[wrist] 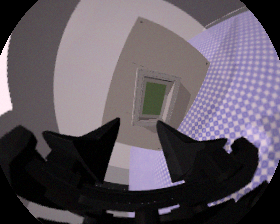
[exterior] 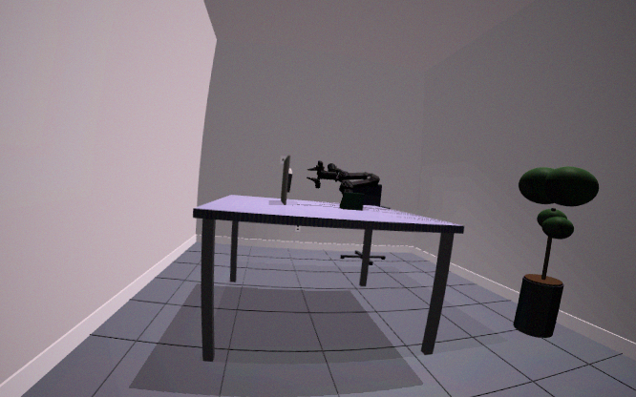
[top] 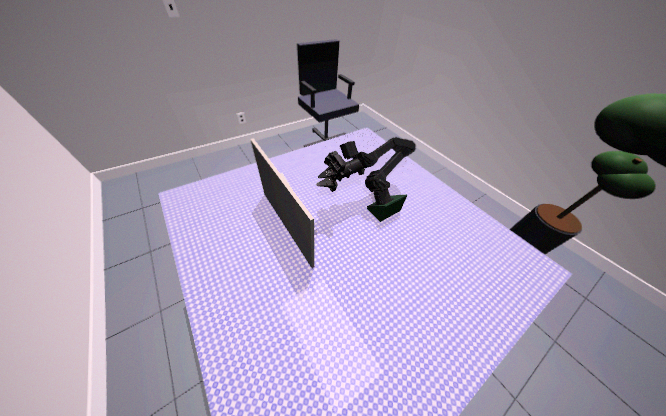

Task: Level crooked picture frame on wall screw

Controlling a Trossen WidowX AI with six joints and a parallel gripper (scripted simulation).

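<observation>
Right now the picture frame is 13 cm ahead of my gripper tip, 5 cm below it and 3 cm to the right of it. From my gripper tip the other things lie so: wall panel: 14 cm ahead, 6 cm below, 3 cm to the right.
</observation>
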